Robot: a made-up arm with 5 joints.
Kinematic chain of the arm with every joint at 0, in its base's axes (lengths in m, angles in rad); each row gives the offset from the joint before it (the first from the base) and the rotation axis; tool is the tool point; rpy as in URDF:
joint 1: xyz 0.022 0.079 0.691 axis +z
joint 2: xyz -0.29 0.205 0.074 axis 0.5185 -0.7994 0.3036
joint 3: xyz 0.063 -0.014 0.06 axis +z
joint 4: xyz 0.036 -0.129 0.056 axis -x
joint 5: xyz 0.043 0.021 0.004 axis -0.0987 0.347 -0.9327
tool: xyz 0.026 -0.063 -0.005 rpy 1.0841 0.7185 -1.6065
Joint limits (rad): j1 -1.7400..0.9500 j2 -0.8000..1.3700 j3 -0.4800..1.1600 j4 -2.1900..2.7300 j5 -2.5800..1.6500
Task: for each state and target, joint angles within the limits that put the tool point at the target. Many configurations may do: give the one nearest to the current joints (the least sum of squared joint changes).
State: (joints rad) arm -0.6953 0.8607 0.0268 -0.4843 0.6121
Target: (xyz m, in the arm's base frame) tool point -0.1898 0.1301 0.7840
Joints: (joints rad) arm -0.2687 1.1918 -0.4396 -0.4778 0.6026
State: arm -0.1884 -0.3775 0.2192 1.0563 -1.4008
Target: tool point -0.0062 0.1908 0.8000
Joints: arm -0.2322 -0.4903 0.1794 1.0767 -1.3491
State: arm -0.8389 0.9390 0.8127 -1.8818 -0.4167
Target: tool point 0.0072 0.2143 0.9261
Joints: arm -0.7633 0.5563 0.2117 -1.7780 -0.6876
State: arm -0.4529 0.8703 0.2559 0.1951 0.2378
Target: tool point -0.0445 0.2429 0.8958
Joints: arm -1.1955 0.9094 0.0887 0.1796 0.4398
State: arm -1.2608 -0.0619 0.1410 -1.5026 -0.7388
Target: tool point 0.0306 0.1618 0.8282
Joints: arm -1.0273 -0.4847 0.0519 -1.4911 -0.8237
